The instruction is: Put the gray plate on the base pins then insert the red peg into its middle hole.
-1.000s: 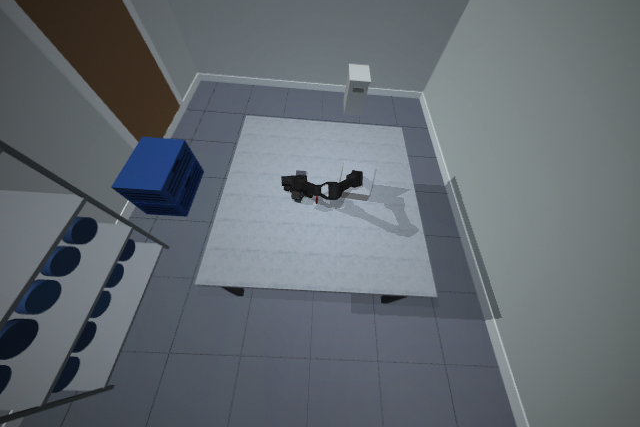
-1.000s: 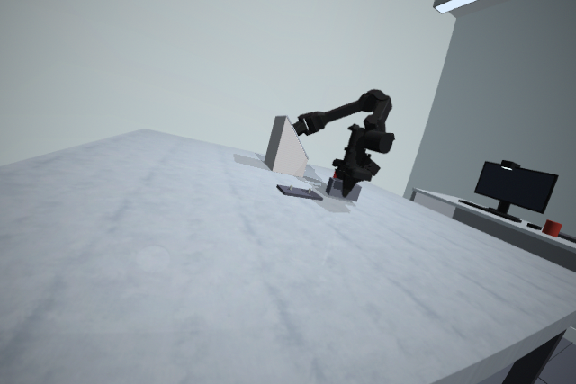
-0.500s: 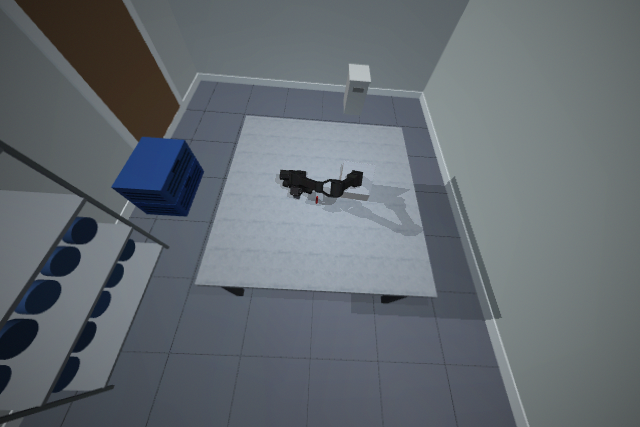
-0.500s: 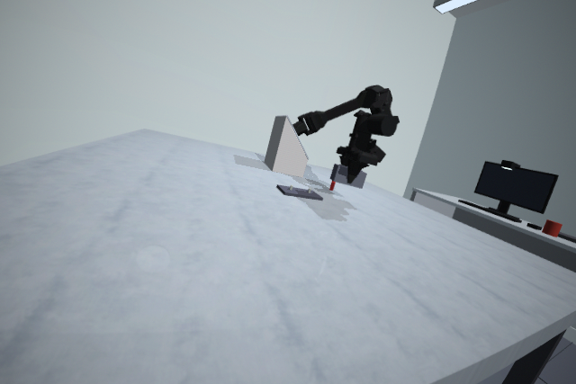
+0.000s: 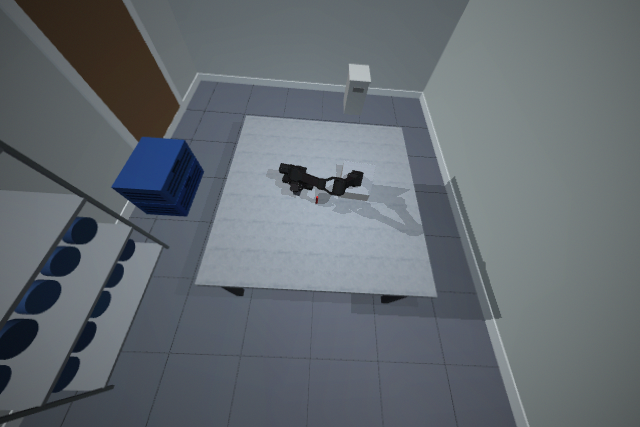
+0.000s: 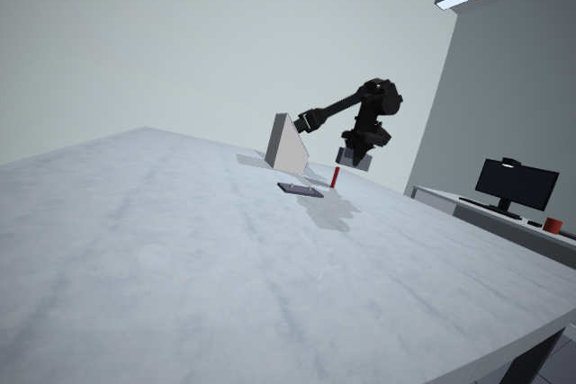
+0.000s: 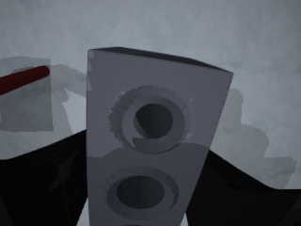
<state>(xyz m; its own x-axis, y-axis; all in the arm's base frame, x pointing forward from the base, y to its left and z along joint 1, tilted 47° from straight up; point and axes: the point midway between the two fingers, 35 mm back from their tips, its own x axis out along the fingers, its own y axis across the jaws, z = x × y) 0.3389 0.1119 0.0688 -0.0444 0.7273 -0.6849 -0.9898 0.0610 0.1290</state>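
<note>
My gripper tip is now 120 mm past the red peg, 70 mm above it and 20 mm to the right of it. From my gripper tip the other things lie so: gray plate (30 mm above).
</note>
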